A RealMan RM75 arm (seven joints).
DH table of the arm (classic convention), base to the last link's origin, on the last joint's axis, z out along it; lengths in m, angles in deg. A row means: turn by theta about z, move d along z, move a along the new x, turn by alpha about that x. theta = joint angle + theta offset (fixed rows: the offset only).
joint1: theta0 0  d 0.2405  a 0  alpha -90
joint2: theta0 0  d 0  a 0  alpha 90
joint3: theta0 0  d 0.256  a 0  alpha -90
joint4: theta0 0  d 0  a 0  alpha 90
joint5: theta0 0  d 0.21  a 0  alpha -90
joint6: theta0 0  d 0  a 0  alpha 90
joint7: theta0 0  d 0.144  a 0  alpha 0
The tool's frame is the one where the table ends.
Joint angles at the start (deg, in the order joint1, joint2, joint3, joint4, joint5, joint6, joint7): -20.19, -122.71, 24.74, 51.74, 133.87, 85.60, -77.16
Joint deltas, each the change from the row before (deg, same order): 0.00, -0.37, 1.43, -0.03, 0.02, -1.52, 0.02; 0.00, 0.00, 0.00, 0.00, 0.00, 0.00, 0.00; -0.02, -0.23, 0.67, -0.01, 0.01, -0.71, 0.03; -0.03, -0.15, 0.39, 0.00, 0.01, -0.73, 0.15; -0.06, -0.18, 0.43, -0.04, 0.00, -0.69, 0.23; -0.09, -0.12, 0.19, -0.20, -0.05, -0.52, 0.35; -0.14, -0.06, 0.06, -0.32, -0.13, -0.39, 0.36; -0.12, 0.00, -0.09, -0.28, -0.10, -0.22, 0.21
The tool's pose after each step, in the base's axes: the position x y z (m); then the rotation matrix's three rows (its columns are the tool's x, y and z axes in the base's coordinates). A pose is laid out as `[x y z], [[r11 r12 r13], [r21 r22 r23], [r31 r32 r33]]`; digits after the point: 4 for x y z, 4 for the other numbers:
[-0.3522 0.2823 0.0305], [[0.8252 0.5646 0.0146], [0.4770 -0.7105 0.5173], [0.3025 -0.4200 -0.8557]]
[-0.3522 0.2823 0.0305], [[0.8252 0.5646 0.0146], [0.4770 -0.7105 0.5173], [0.3025 -0.4200 -0.8557]]
[-0.3516 0.2834 0.0279], [[0.8286 0.5598 0.0093], [0.4757 -0.7128 0.5153], [0.2951 -0.4226 -0.8570]]
[-0.3516 0.2846 0.0266], [[0.8320 0.5548 0.0025], [0.4737 -0.7127 0.5173], [0.2888 -0.4292 -0.8558]]
[-0.3512 0.2859 0.0248], [[0.8361 0.5485 -0.0026], [0.4702 -0.7144 0.5181], [0.2824 -0.4344 -0.8553]]
[-0.3510 0.2869 0.0232], [[0.8394 0.5435 -0.0044], [0.4664 -0.7160 0.5195], [0.2792 -0.4381 -0.8544]]
[-0.3506 0.2879 0.0218], [[0.8416 0.5400 -0.0033], [0.4623 -0.7173 0.5213], [0.2791 -0.4402 -0.8534]]
[-0.3505 0.2886 0.0212], [[0.8420 0.5394 -0.0018], [0.4605 -0.7170 0.5233], [0.2810 -0.4415 -0.8521]]

